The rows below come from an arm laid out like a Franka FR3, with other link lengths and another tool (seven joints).
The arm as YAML. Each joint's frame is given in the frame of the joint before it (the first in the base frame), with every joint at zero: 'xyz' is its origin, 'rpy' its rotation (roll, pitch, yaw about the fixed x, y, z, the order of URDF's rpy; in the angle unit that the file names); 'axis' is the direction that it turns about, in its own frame. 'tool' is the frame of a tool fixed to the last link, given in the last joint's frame.
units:
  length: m
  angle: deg
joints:
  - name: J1
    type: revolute
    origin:
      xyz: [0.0, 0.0, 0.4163]
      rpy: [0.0, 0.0, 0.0]
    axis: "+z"
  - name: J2
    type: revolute
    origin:
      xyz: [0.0, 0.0, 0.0]
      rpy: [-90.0, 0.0, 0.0]
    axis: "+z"
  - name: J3
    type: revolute
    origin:
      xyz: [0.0, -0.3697, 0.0]
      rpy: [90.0, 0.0, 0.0]
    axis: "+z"
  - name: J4
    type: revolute
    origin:
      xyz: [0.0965, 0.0, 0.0]
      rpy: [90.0, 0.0, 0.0]
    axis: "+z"
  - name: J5
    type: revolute
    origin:
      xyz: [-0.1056, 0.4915, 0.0]
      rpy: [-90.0, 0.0, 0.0]
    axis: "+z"
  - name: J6
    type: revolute
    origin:
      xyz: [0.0, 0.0, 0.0]
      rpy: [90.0, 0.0, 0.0]
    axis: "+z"
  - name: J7
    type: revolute
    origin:
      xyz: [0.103, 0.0, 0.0]
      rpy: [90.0, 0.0, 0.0]
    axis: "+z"
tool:
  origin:
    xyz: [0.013, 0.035, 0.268]
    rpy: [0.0, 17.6, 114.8]
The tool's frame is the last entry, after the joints.
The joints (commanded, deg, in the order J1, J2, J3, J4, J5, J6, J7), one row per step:
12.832, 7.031, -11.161, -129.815, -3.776, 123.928, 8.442
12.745, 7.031, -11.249, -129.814, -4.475, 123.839, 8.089
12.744, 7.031, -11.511, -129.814, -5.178, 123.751, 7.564
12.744, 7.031, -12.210, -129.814, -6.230, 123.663, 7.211
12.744, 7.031, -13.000, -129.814, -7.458, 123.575, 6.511
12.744, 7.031, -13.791, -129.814, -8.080, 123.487, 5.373
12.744, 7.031, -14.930, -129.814, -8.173, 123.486, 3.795
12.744, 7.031, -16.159, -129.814, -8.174, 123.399, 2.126
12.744, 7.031, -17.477, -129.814, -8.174, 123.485, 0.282
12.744, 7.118, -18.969, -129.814, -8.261, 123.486, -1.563
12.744, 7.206, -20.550, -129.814, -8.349, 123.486, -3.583
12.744, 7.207, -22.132, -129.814, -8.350, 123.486, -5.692
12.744, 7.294, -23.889, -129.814, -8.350, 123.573, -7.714
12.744, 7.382, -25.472, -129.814, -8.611, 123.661, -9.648
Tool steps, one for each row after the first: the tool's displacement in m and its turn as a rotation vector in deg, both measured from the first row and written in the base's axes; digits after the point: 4 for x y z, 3 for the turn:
0.0002, -0.0038, 0.0004, -0.420, 0.115, 0.671
0.0004, -0.0085, 0.0008, -0.826, 0.247, 1.424
0.0004, -0.0190, 0.0016, -1.561, 0.368, 1.829
0.0005, -0.0308, 0.0027, -2.351, 0.544, 2.605
0.0003, -0.0410, 0.0032, -2.625, 0.774, 3.363
-0.0001, -0.0534, 0.0036, -2.467, 0.956, 3.827
-0.0015, -0.0665, 0.0038, -2.232, 1.227, 4.213
-0.0022, -0.0804, 0.0042, -1.962, 1.340, 4.698
-0.0044, -0.0966, 0.0039, -1.781, 1.627, 5.064
-0.0072, -0.1136, 0.0037, -1.565, 1.933, 5.511
-0.0100, -0.1302, 0.0043, -1.248, 2.146, 5.978
-0.0138, -0.1486, 0.0044, -0.989, 2.339, 6.199
-0.0176, -0.1659, 0.0046, -0.907, 2.576, 6.693

